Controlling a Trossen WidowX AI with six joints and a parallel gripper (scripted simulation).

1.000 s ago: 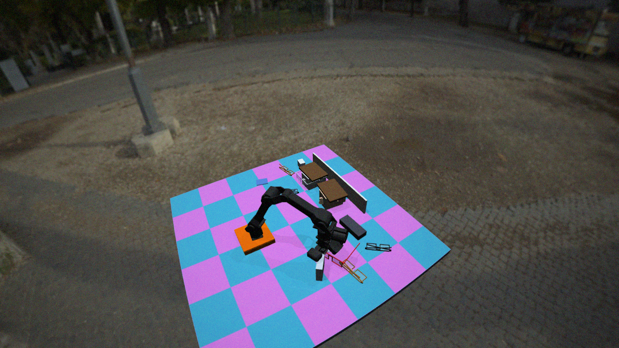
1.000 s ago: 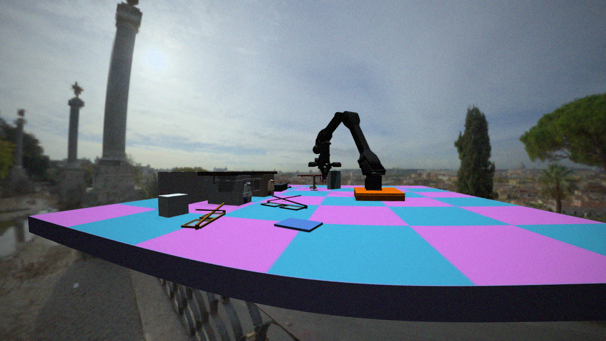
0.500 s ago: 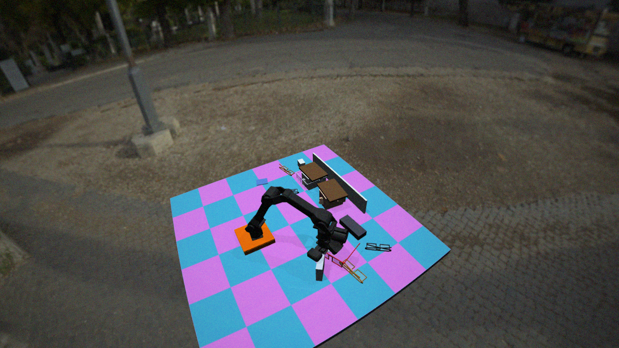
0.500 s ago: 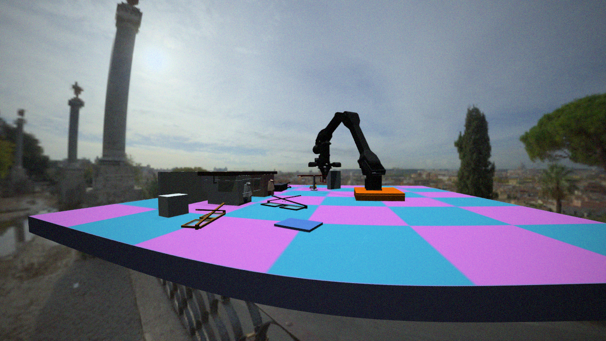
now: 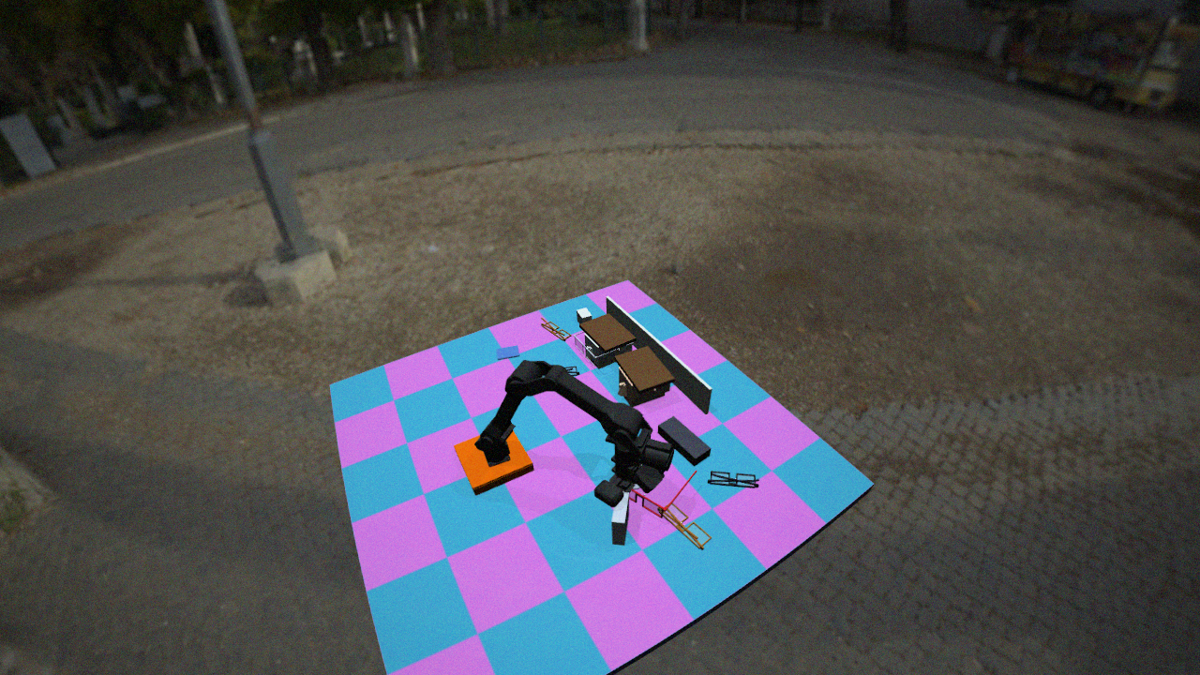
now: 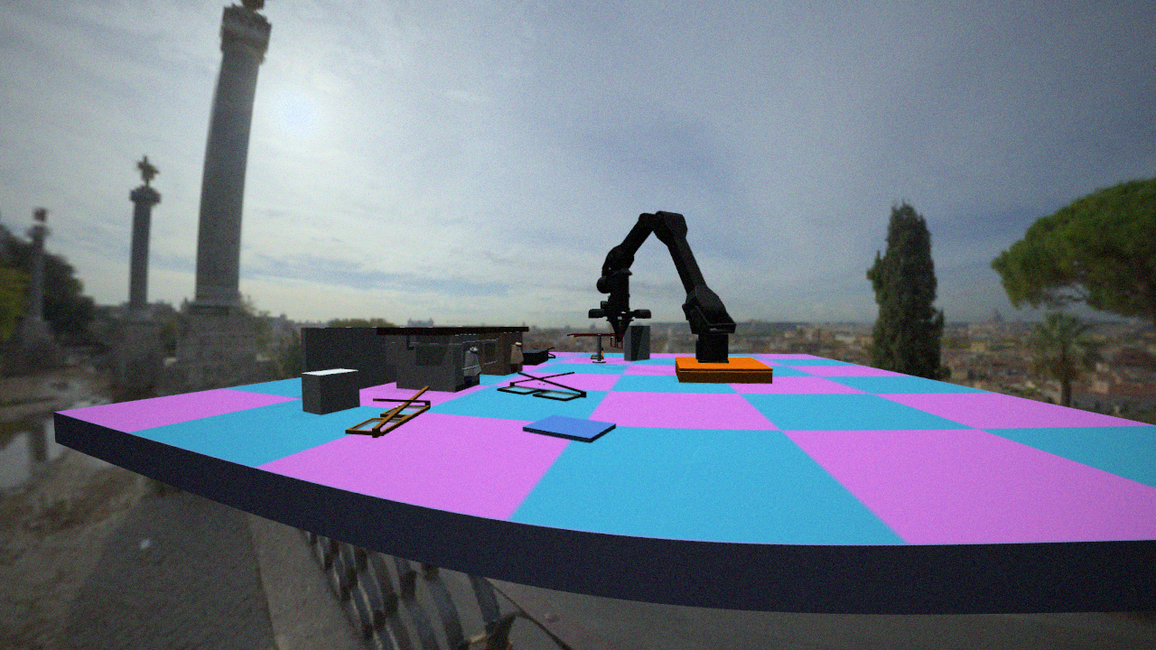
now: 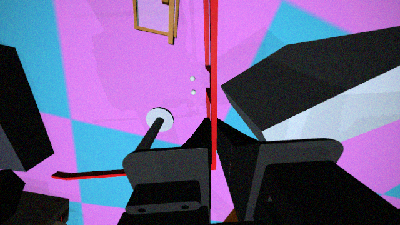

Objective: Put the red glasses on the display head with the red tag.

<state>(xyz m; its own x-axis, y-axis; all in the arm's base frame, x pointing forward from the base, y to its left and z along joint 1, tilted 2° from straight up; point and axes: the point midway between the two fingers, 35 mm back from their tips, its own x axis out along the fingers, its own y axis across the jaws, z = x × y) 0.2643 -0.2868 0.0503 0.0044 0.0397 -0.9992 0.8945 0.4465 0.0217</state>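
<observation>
The post lies 5 cm ahead of my gripper tip, 5 cm to the left of it and 4 cm below it. The rest, counted from my gripper tip: skin-coloured head: 21 cm ahead, 36 cm to the left; black box: 24 cm ahead, 11 cm to the left, 4 cm below; white wall: 34 cm ahead, 48 cm to the left, 1 cm below.
</observation>
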